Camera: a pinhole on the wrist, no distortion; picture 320 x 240 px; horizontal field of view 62.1 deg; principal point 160.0 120.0 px. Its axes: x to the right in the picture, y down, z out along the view. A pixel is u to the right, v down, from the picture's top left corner.
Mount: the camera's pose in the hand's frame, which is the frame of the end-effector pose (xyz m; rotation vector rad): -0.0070 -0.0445 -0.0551 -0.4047 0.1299 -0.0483
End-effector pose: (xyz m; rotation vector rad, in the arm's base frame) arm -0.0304 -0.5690 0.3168 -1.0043 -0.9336 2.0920
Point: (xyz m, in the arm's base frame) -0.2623 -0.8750 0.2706
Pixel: 59.9 218.1
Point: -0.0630 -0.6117 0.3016
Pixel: 113.5 225.0
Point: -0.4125 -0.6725 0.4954
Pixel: 156.6 35.4
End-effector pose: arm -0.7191 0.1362 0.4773 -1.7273 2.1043 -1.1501
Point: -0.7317 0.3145 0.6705
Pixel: behind the camera
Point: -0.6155 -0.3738 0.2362
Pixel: 297.3 77.7
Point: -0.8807 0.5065 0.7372
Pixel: behind the camera
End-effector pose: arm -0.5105 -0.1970 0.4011 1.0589 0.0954 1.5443
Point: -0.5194 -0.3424 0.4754
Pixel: 20.9 204.2
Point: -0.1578 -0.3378 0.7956
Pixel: 195.9 38.5
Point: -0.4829 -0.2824 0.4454
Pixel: 60.6 142.7
